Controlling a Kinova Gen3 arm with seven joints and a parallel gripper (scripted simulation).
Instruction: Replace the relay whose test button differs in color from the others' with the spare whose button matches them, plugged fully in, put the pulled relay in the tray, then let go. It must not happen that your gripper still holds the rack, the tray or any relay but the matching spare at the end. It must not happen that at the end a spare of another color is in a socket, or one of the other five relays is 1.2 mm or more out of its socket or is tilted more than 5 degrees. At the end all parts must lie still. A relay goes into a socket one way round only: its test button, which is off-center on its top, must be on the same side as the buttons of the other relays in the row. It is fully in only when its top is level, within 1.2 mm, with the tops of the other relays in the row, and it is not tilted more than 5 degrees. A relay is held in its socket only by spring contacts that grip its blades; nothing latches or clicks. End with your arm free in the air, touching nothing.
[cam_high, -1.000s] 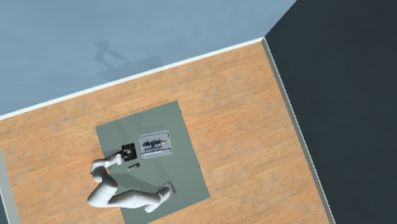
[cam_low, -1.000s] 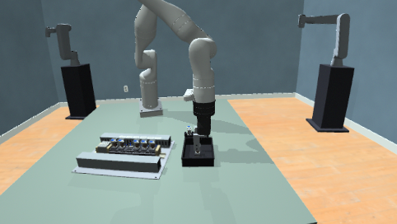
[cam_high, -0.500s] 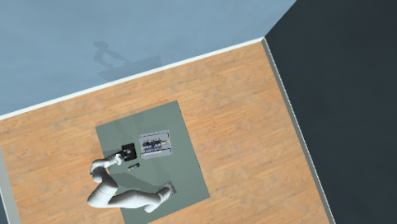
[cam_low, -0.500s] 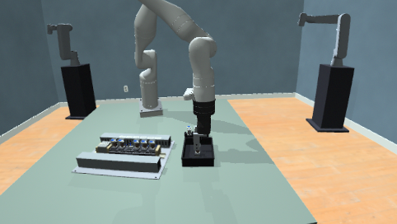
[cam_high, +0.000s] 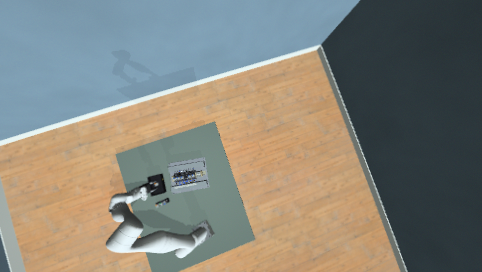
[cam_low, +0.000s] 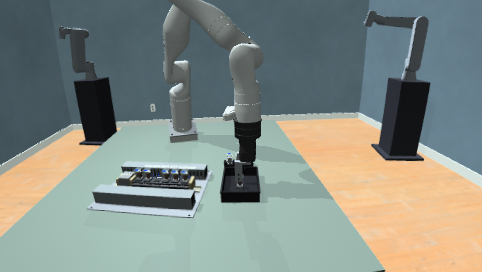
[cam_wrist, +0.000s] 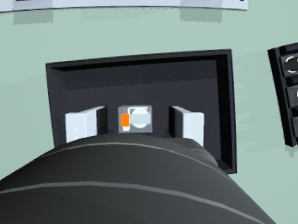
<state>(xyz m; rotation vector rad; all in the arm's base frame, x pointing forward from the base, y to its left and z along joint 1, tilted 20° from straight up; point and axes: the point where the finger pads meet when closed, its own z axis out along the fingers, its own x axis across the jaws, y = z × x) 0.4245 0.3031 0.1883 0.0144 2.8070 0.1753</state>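
Now: hand 4 cm above the black tray. Round my hand: small black stand (16 cm behind, 2 cm to the right, 5 cm below).
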